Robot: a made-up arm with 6 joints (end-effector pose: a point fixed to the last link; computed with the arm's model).
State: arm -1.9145 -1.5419 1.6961 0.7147 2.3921 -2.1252
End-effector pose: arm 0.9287 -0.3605 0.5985 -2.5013 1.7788 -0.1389
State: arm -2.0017 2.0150 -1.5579 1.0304 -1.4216 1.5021
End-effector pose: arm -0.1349 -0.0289 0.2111 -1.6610 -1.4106 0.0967
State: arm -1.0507 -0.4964 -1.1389 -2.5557 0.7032 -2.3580
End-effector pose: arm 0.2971 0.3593 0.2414 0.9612 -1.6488 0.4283
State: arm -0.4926 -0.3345 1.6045 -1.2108 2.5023 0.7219
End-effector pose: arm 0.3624 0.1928 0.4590 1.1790 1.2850 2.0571
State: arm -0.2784 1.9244 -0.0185 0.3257 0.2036 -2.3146
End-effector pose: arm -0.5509 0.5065 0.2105 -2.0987 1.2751 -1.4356
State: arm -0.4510 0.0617 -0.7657 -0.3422 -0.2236 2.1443
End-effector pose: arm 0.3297 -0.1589 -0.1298 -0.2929 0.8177 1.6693
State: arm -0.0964 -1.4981 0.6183 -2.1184 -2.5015 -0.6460
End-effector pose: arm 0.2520 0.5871 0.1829 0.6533 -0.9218 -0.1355
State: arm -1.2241 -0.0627 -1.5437 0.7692 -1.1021 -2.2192
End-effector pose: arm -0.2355 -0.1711 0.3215 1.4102 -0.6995 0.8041
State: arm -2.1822 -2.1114 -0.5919 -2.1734 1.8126 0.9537
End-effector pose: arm 0.3865 -0.3992 0.0630 0.2033 -0.3928 -1.6882
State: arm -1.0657 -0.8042 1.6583 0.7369 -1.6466 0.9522
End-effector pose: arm 0.7937 0.3980 0.4525 0.9529 0.6481 1.7023
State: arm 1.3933 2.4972 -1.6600 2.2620 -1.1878 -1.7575
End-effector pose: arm 0.0244 0.4003 0.3423 0.2433 1.4532 0.4700
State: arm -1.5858 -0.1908 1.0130 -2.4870 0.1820 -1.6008
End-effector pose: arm 0.3151 0.0573 0.3249 -0.4046 2.1269 0.2766
